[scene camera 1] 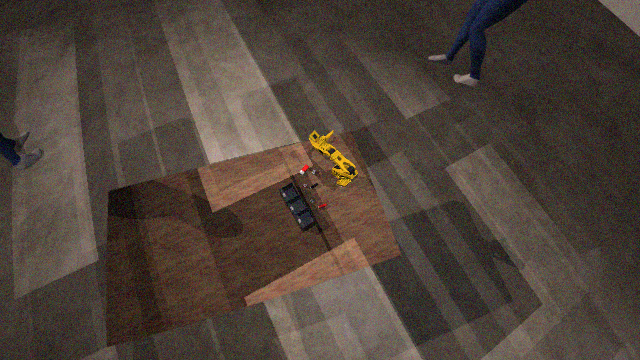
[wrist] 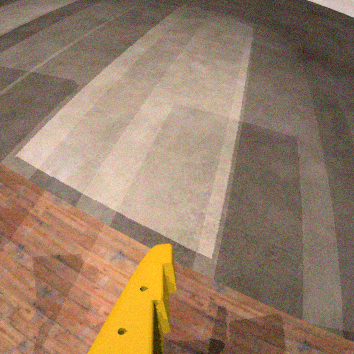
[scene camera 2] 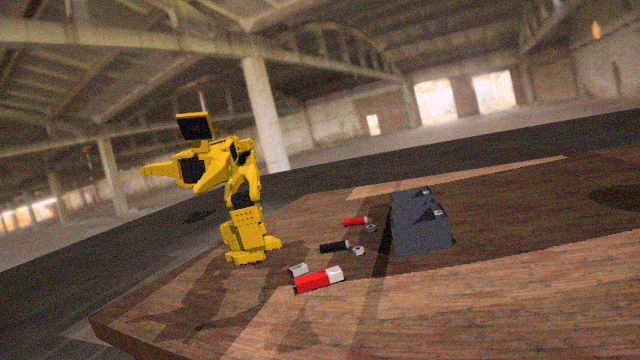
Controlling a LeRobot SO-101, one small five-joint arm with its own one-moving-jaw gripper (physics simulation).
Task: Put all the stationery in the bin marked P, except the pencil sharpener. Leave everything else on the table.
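Where they show: hand at its tool point: (scene camera 1: 309,138) (wrist: 173,261) (scene camera 2: 194,191); arm's base at its link origin: (scene camera 1: 339,178) (scene camera 2: 262,253).
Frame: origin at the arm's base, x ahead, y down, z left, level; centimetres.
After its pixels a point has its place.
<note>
A red-and-white eraser (scene camera 1: 304,169) @[x 18.3, y -1.3, z -10.9 cm] (scene camera 2: 318,279) @[x 19.1, y -1.1, z -12.0 cm] lies on the table beside a small silver pencil sharpener (scene camera 1: 314,172) @[x 13.1, y -1.3, z -7.4 cm] (scene camera 2: 298,270) @[x 13.8, y -0.8, z -8.7 cm]. The dark three-compartment bin block (scene camera 1: 292,196) @[x 29.3, y -0.7, z 3.1 cm] (scene camera 2: 420,232) @[x 31.4, y -3.2, z -2.8 cm] stands beyond the small things; its white labels are too small to read, so I cannot tell which bin is P. My gripper (scene camera 1: 322,134) (scene camera 2: 169,181) is fully open and empty, raised high near the table's edge, away from the bins and the small things. In the wrist view one notched jaw (wrist: 142,310) @[x 12.0, y -18.0, z -19.9 cm] shows, over table edge and floor.
A black cylinder (scene camera 1: 314,185) @[x 15.4, y -1.3, z 0.4 cm] (scene camera 2: 333,246) @[x 15.8, y -1.0, z -0.2 cm] and a red cylinder (scene camera 1: 322,205) @[x 14.5, y -1.4, z 13.1 cm] (scene camera 2: 355,221) @[x 14.9, y -0.9, z 12.5 cm], both battery-like, lie between arm and bins. Two silver nuts lie near them, one (scene camera 1: 305,185) @[x 20.4, y -0.9, z -1.2 cm] (scene camera 2: 358,250) @[x 21.0, y -0.8, z -2.0 cm] by the black cylinder, one (scene camera 1: 311,201) @[x 19.7, y -0.8, z 9.0 cm] (scene camera 2: 370,228) @[x 19.6, y -0.7, z 8.0 cm] by the red.
</note>
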